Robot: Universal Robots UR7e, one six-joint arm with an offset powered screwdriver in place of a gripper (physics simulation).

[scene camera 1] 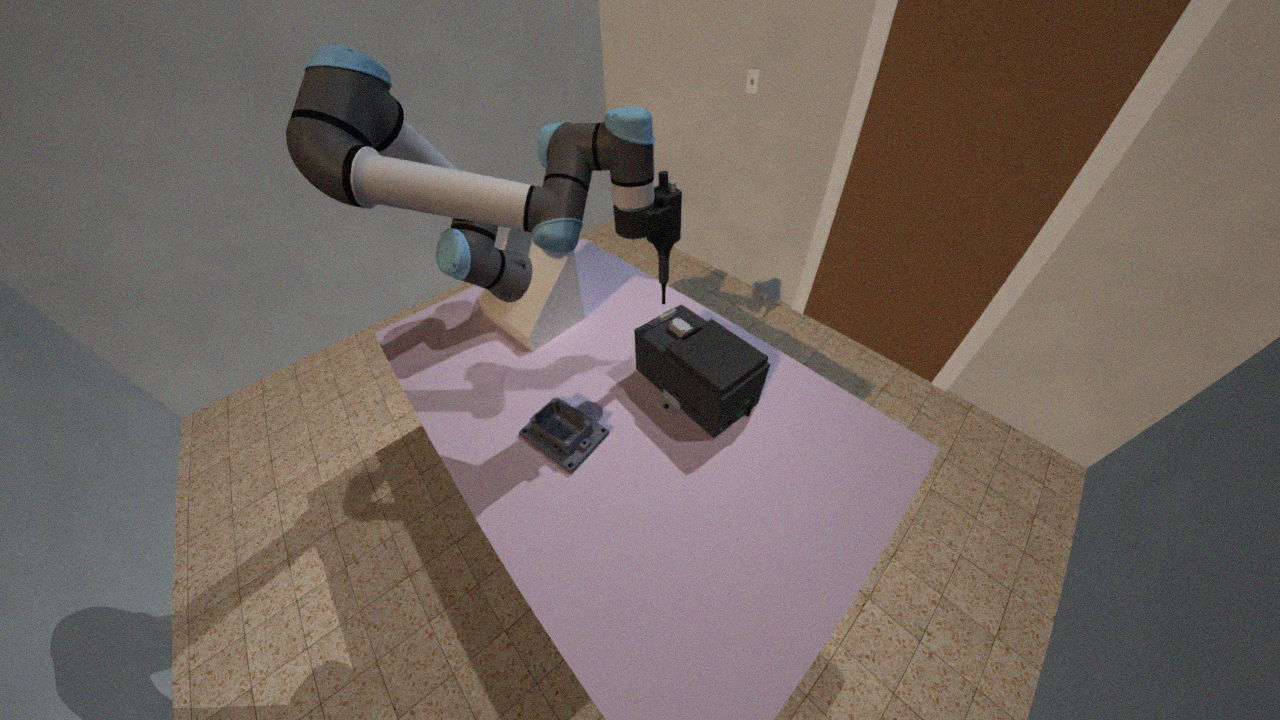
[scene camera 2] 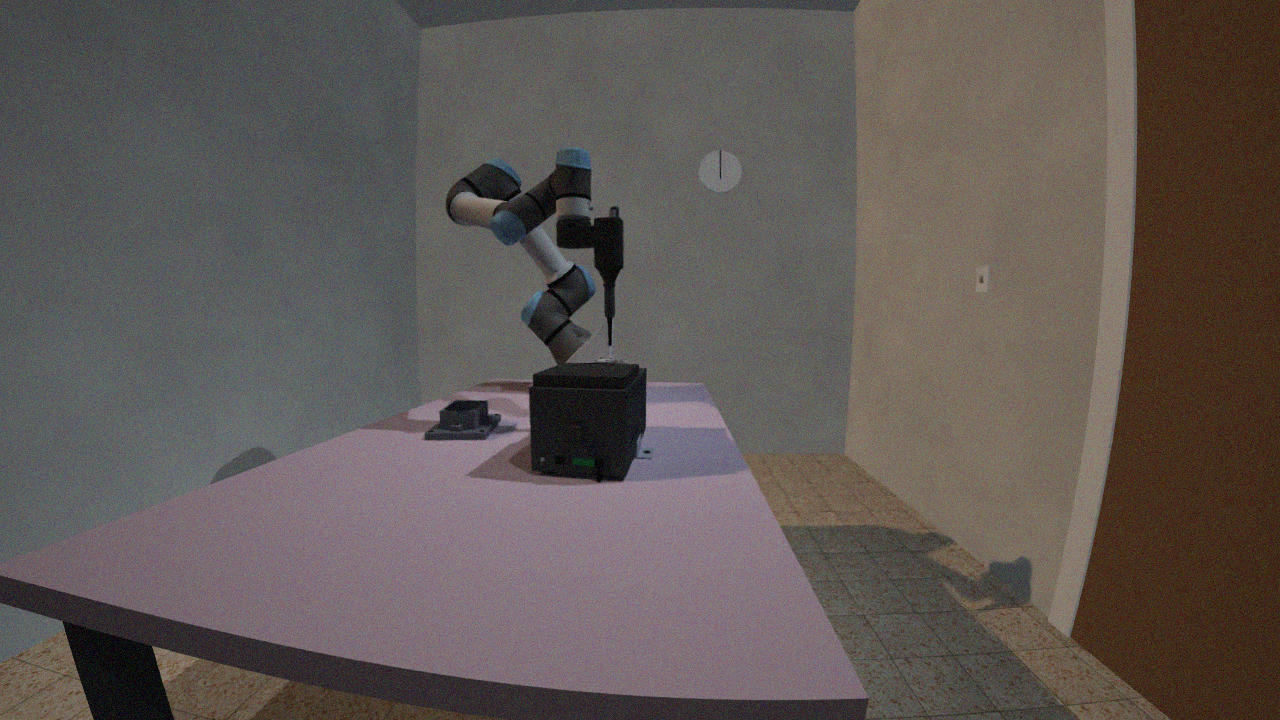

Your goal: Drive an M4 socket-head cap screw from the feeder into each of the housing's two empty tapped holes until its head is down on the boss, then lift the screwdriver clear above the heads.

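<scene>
The screwdriver [scene camera 1: 663,301] [scene camera 2: 610,343] points straight down, its bit tip above the rear end of the feeder, near the pale pick-up part [scene camera 1: 680,327]. A gap shows between tip and feeder in scene camera 2. Whether a screw sits on the bit is too small to tell. The feeder [scene camera 1: 720,358] [scene camera 2: 581,429] is a black box standing on the table. The dark grey housing [scene camera 1: 572,450] [scene camera 2: 461,435], a square flange with a raised open box, lies flat on the table, apart from the feeder. Its tapped holes and any screw heads are too small to make out.
The arm's base joint sits on a pale wedge-shaped mount [scene camera 1: 541,300] at the back of the pink table [scene camera 1: 698,573] [scene camera 2: 537,555]. A small metal tab [scene camera 2: 645,454] sticks out beside the feeder at table level. Walls and a brown door [scene camera 1: 1002,161] stand beyond the table.
</scene>
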